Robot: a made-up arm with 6 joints. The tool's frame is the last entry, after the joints. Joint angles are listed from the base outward.
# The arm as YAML. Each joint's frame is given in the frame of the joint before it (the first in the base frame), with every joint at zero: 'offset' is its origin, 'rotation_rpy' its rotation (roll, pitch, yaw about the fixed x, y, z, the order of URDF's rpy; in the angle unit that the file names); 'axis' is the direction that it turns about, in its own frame. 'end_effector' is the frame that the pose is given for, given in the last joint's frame.
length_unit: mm
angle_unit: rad
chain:
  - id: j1
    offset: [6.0, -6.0, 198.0]
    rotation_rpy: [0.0, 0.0, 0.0]
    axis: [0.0, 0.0, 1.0]
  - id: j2
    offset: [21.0, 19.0, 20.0]
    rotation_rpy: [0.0, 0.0, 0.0]
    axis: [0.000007, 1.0, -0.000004]
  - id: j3
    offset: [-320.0, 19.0, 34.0]
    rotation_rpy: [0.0, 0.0, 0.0]
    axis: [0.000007, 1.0, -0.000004]
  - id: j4
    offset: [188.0, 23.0, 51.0]
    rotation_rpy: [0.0, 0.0, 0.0]
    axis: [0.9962, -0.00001, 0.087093]
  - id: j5
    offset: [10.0, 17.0, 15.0]
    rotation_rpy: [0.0, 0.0, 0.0]
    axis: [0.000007, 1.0, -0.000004]
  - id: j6
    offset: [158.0, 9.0, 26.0]
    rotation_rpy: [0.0, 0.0, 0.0]
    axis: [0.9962, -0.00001, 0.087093]
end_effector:
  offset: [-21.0, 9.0, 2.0]
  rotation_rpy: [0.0, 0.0, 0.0]
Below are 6 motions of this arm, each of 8 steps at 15 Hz.
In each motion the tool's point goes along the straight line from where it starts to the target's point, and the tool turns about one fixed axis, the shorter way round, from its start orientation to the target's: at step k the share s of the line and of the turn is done. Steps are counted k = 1, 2, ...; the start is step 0. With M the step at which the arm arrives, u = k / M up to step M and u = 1 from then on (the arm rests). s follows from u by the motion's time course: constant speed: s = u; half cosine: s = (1 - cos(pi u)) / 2; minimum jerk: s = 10 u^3 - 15 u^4 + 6 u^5.
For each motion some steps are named. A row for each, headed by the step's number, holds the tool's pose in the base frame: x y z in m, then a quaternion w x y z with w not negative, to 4 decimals.
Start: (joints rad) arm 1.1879 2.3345 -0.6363 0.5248 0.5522 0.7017
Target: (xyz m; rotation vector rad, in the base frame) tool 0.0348 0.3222 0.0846 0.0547 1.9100 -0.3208
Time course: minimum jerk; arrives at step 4
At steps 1, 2, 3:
1: 0.0089 0.2867 0.0922 0.4945 -0.0987 0.8499 -0.1527
2: 0.0204 0.3024 0.0889 0.5277 -0.0449 0.8356 -0.1459
3: 0.0318 0.3181 0.0855 0.5586 0.0092 0.8177 -0.1385

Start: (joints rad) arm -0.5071 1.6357 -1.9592 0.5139 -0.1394 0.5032
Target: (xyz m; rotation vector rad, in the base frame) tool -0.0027 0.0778 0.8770 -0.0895 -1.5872 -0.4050
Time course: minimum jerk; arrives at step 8
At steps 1, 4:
1: 0.3343 -0.1164 0.7602 0.8514 0.3970 -0.3282 -0.0991
4: 0.1685 -0.0209 0.8177 0.8062 0.1911 -0.5405 -0.1461

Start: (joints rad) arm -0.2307 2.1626 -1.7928 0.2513 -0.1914 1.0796
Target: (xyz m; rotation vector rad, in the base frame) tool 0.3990 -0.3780 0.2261 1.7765 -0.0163 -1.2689
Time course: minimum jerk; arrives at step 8
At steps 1, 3, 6, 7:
1: 0.5819 -0.0734 0.4644 0.7745 0.6211 -0.0132 -0.1190
3: 0.5338 -0.1536 0.4016 0.7094 0.6657 -0.0117 -0.2313
6: 0.4182 -0.3460 0.2512 0.5016 0.7204 -0.0074 -0.4788
7: 0.4020 -0.3730 0.2300 0.4675 0.7220 -0.0068 -0.5101

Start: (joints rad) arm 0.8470 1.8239 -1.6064 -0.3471 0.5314 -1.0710
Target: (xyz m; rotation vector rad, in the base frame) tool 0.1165 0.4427 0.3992 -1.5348 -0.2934 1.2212
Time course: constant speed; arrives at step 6
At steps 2, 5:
2: 0.2056 0.4035 0.4345 0.5827 -0.6888 -0.0163 0.4311
5: 0.1388 0.4329 0.4080 0.5573 -0.6593 -0.0971 0.4952

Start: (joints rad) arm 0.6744 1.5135 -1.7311 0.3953 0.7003 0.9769
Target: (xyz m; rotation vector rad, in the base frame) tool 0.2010 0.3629 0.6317 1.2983 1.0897 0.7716
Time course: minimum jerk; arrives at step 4
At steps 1, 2, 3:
1: 0.2084 0.3034 0.6281 0.6982 0.4950 0.4375 0.2760
2: 0.2051 0.3297 0.6297 0.6549 0.5246 0.4527 0.3017
3: 0.2019 0.3560 0.6313 0.6092 0.5524 0.4662 0.3262

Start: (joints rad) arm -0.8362 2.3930 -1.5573 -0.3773 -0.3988 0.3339
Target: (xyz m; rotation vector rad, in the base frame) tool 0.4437 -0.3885 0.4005 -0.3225 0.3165 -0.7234
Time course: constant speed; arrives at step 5
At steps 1, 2, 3, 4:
1: 0.4804 -0.3636 0.2920 0.9203 0.0444 0.1976 -0.3346
2: 0.4712 -0.3698 0.3191 0.9215 -0.0060 0.1873 -0.3401
3: 0.4620 -0.3760 0.3463 0.9203 -0.0563 0.1765 -0.3446
4: 0.4529 -0.3823 0.3734 0.9166 -0.1065 0.1652 -0.3482

